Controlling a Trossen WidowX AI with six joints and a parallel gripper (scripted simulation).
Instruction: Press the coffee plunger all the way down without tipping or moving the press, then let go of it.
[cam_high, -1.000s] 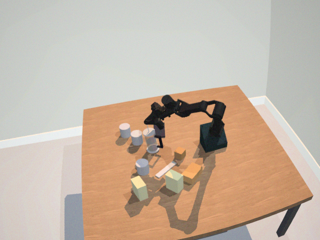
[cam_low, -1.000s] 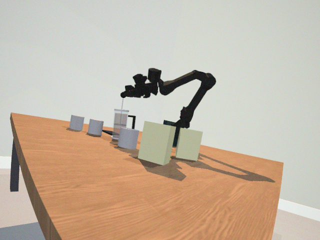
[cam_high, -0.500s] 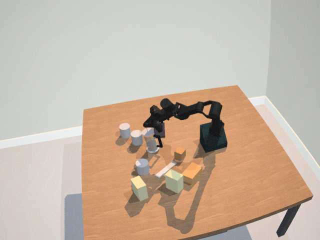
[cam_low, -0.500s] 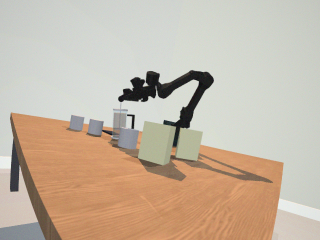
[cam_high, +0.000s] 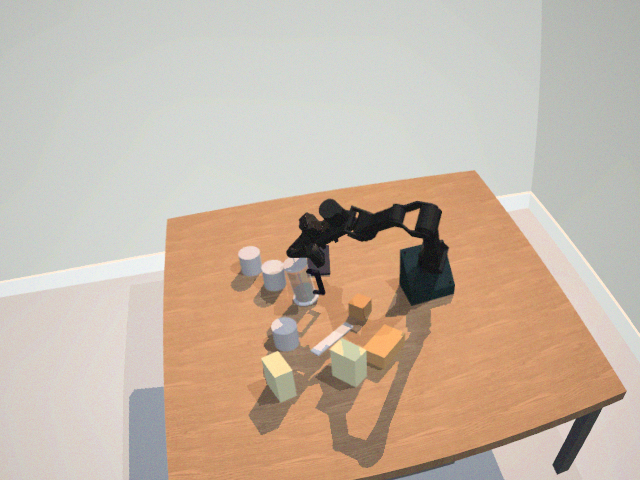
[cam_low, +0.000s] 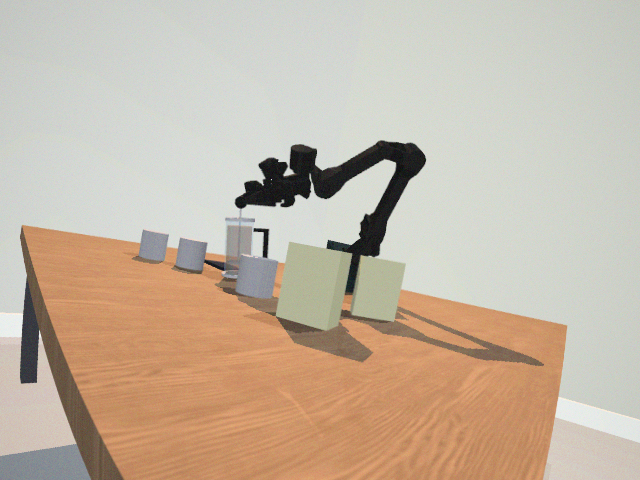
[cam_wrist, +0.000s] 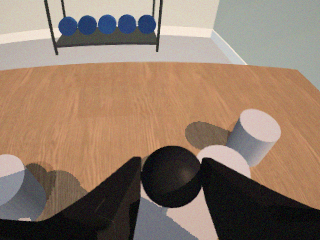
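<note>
The glass coffee press is 30 mm behind my gripper tip, 10 mm to the left of it and 90 mm below it. Round my gripper tip: flat bar (80 mm behind, 200 mm to the left, 180 mm below).
</note>
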